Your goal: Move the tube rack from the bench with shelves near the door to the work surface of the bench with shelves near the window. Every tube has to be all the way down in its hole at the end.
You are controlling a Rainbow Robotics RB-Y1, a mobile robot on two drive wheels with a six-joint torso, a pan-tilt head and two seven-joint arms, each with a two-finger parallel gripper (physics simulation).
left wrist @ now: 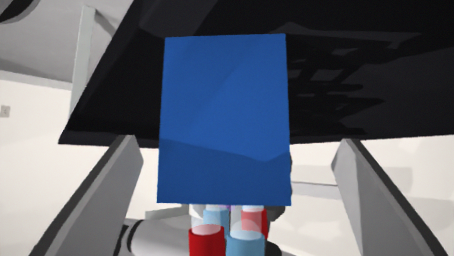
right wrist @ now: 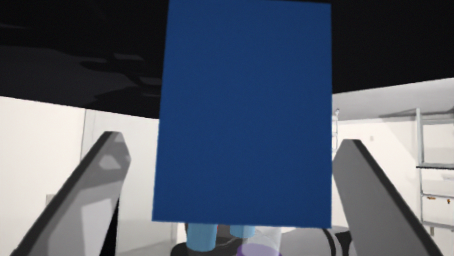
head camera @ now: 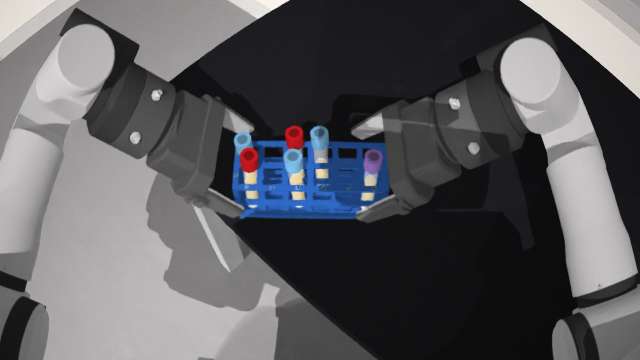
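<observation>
The blue tube rack is upright at the black bench's edge. It holds several tubes with red, light blue and purple caps. The front tubes' lower ends show near the rack's base; seating of the back tubes is partly hidden. My left gripper is open at the rack's left end, its fingers on either side of the end plate with gaps. My right gripper is open around the right end, one finger looking close to the plate in the right wrist view.
The black bench top spreads under and behind the rack. Its front edge runs diagonally close to the rack's lower left corner. A pale bench leg stands below that edge. A metal shelf frame stands in the distance.
</observation>
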